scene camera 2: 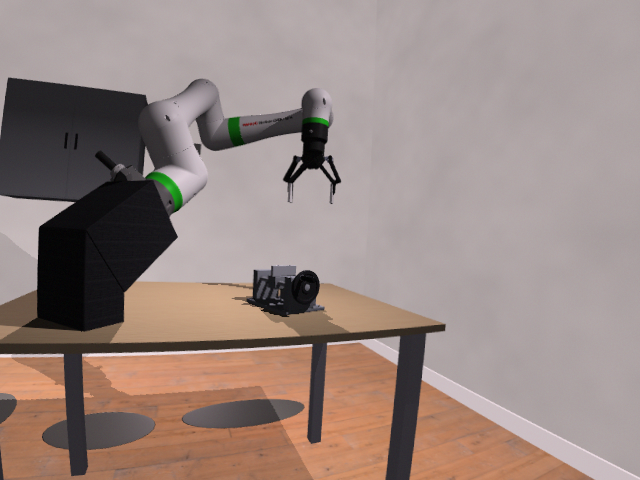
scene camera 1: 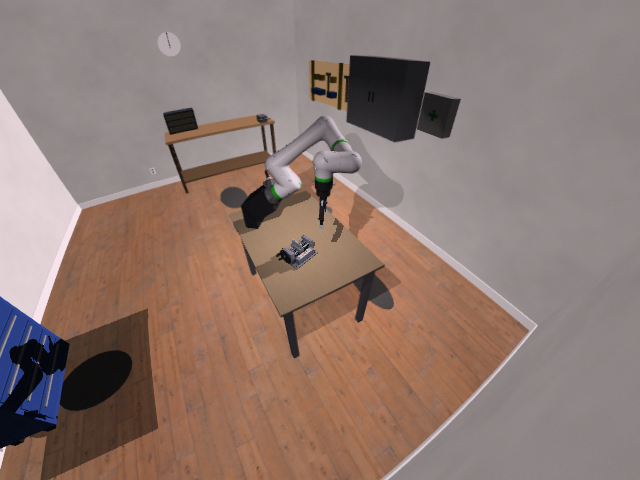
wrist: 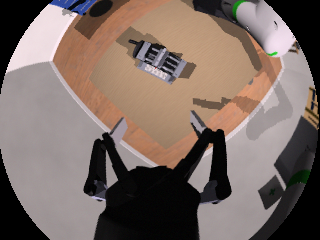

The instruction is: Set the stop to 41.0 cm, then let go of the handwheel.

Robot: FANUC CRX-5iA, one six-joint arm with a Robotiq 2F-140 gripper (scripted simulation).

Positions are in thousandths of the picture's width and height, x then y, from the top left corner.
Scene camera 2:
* gripper: 485, 422
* black handwheel: 474, 609
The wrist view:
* gripper: 492, 498
